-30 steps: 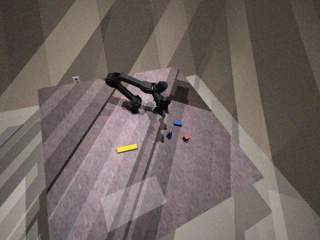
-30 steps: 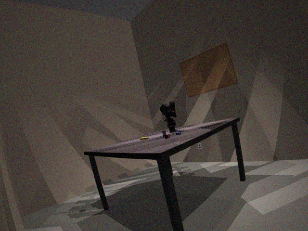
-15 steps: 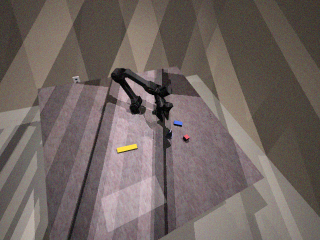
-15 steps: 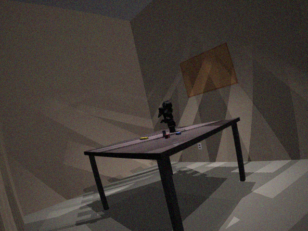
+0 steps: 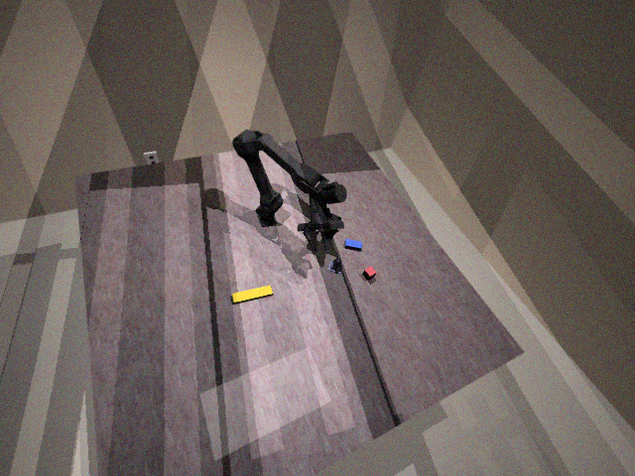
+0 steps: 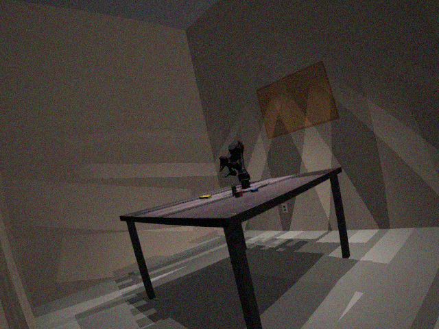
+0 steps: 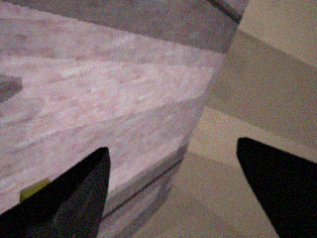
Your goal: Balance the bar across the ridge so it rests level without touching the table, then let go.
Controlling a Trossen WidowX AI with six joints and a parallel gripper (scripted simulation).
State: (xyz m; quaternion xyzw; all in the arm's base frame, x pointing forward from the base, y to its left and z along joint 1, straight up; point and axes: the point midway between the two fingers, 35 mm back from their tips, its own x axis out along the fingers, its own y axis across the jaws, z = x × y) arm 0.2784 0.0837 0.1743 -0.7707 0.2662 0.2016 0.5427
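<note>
Right now my gripper tip is 240 mm to the left of the yellow bar and 150 mm above it. From my gripper tip the other things lie so: small red block: 190 mm to the left, 140 mm below, 80 mm ahead; then blue block: 200 mm to the left, 150 mm below, 70 mm behind.
</note>
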